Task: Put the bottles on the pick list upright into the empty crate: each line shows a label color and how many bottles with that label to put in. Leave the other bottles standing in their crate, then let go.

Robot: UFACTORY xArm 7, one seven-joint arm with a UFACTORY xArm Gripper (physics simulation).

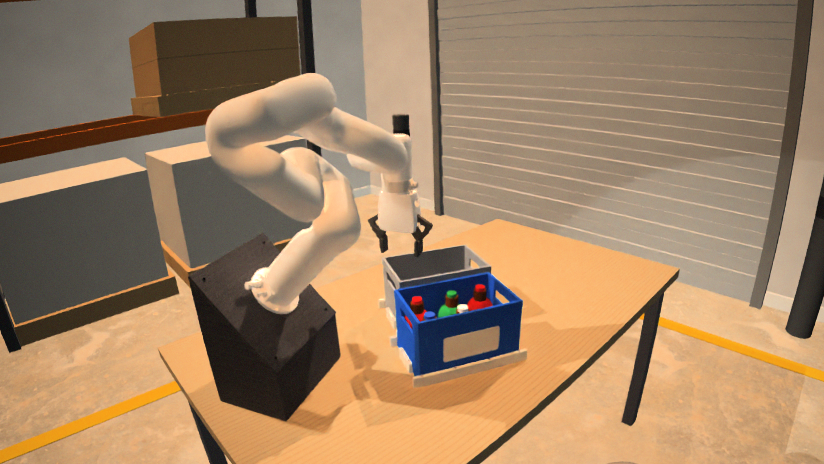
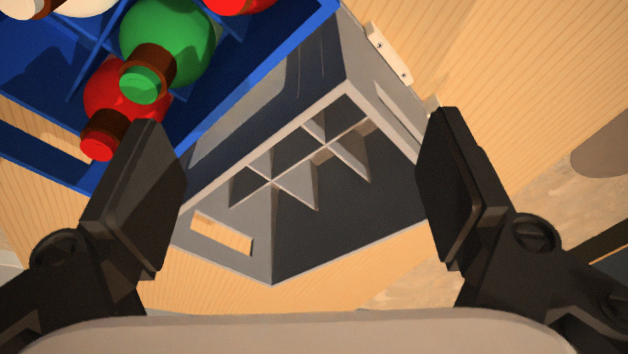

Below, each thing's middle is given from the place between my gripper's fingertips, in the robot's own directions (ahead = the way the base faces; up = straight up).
The cream rail (image 1: 483, 365) lies 2 cm behind my hand, 22 cm to the right of it and 26 cm below it.
